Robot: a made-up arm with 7 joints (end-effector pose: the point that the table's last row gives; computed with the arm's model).
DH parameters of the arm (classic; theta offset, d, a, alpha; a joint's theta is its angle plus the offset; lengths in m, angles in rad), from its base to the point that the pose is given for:
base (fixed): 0 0 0 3.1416
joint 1: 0 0.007 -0.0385 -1.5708
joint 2: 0 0.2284 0.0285 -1.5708
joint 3: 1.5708 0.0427 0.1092 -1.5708
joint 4: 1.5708 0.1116 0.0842 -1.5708
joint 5: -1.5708 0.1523 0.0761 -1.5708
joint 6: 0 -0.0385 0.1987 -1.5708
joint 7: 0 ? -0.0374 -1.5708
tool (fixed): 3.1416 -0.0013 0 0
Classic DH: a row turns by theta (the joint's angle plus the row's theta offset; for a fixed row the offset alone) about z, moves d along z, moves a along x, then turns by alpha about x.
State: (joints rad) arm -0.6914 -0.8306 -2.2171 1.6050 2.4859 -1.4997 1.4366
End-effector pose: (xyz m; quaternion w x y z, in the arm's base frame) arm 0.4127 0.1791 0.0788 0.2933 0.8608 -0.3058 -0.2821
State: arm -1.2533 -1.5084 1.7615 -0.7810 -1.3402 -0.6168 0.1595
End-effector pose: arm 0.1861 -0.3587 -0.2614 0.7295 -0.0708 -0.6320 -0.2518
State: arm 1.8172 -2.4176 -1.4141 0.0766 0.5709 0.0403 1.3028
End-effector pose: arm 0.0471 -0.0933 0.3097 0.3474 -0.2779 -0.8614 0.2451
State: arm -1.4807 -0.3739 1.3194 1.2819 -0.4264 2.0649 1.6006
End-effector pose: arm 0.4362 -0.2707 -0.0237 0.9083 -0.0491 0.2795 0.3073
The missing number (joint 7, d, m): -0.2241
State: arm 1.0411 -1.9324 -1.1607 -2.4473 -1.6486 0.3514 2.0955
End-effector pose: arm -0.2930 0.3109 -0.0144 0.0234 -0.8612 -0.1852 -0.4727
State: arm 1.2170 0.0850 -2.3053 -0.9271 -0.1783 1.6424 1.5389
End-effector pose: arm 0.0797 -0.3684 0.1011 0.2969 -0.6010 0.7355 0.0982
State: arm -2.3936 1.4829 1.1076 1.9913 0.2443 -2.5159 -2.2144
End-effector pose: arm 0.1591 -0.0693 -0.0902 0.4656 0.2453 0.3915 -0.7548
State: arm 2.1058 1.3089 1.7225 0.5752 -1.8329 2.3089 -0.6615
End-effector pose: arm -0.1997 0.2165 -0.1930 0.5500 0.8165 -0.0625 0.1639
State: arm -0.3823 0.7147 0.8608 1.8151 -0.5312 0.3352 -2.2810
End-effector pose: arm -0.4290 -0.5026 -0.1016 0.3338 0.4090 0.7384 -0.4196
